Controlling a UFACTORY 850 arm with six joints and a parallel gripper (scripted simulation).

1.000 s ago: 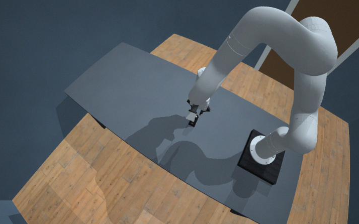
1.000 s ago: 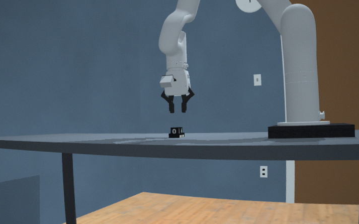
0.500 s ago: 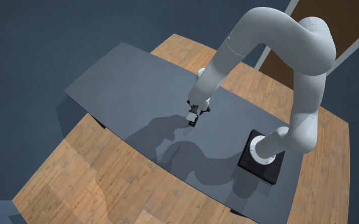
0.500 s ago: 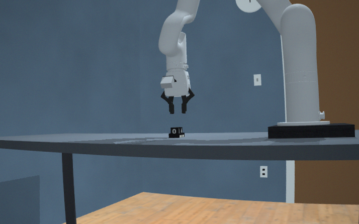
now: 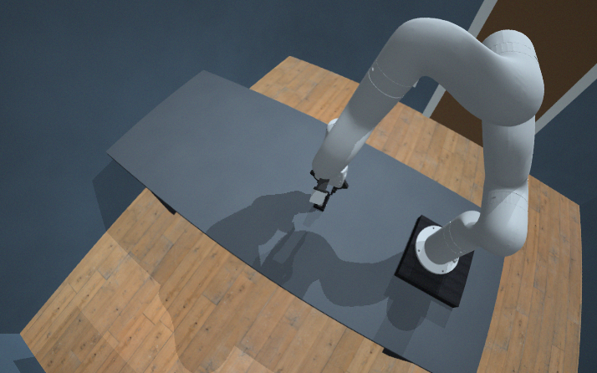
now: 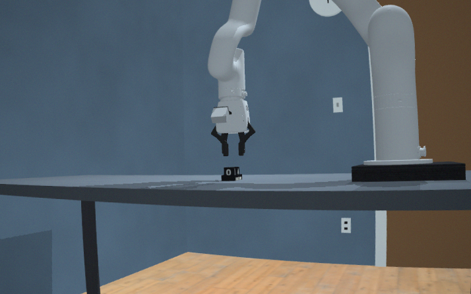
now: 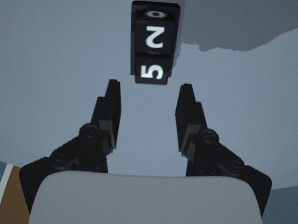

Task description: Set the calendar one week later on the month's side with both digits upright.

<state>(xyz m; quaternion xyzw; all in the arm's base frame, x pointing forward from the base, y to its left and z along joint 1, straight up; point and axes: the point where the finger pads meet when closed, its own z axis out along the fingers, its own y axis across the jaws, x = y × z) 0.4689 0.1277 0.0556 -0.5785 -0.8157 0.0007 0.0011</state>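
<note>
The calendar cube is 7 cm below my hand, 3 cm to the left of it and 1 cm behind it. The rest, counted from my hand: black tray 8 cm below, 2 cm to the left.
</note>
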